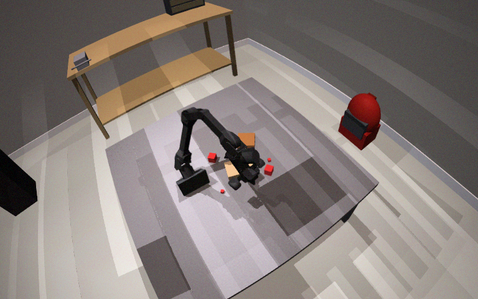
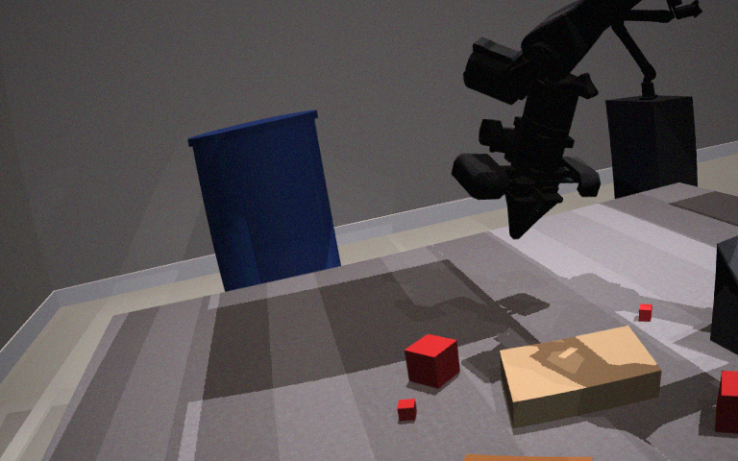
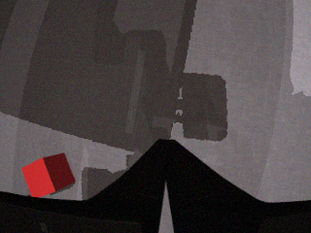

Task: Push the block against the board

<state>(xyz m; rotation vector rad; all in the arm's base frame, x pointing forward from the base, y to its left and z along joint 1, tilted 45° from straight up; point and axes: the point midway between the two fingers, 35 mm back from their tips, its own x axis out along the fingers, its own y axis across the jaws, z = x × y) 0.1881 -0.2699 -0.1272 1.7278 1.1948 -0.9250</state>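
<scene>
Right now the tan board is 18 cm to the left of my gripper tip, 9 cm below it and 5 cm ahead of it. From my gripper tip the other things lie so: orange square block: 31 cm to the left, 21 cm ahead, 9 cm below.
</scene>
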